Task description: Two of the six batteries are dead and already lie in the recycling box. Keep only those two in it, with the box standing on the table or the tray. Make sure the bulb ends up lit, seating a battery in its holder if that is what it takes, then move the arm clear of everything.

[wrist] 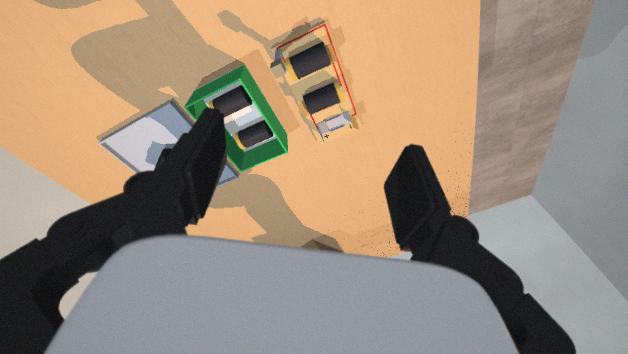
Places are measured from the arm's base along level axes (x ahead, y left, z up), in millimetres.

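Pixels of known places: gripper, between the fingertips: (pixel 313 150).
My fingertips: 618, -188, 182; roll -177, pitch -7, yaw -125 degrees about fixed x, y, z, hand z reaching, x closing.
Ahead of a thing's pixels: the offset from my fingertips to its middle, as dx, dy, dz. "*": to the spot under its first point. Level surfaces: height alone.
The green recycling box @[* -169, +156, -267] (pixel 259 158) is upright at upper left centre, with two black batteries @[-61, +147, -293] (pixel 232 101) @[-133, +147, -293] (pixel 255 134) with yellow ends lying in it. To its right is a pale battery holder @[* -213, -8, -304] (pixel 345 131) with a red outline. Two black batteries @[-55, +2, -285] (pixel 311 60) @[-120, +3, -285] (pixel 321 98) with yellow ends lie in it; its lower bay, by a plus mark, shows no black battery. My gripper (pixel 313 150) is wide open and empty, above the table; its left finger overlaps the box's left edge in view. No bulb can be clearly made out, so whether it is lit cannot be told.
A grey tray @[-116, +332, -307] (pixel 131 141) lies left of the box, partly hidden by my left finger; whether the box rests on its edge is unclear. Shadows cross the orange table top @[dz -314] (pixel 400 75). A grey-brown wooden strip (pixel 520 90) runs along the right side.
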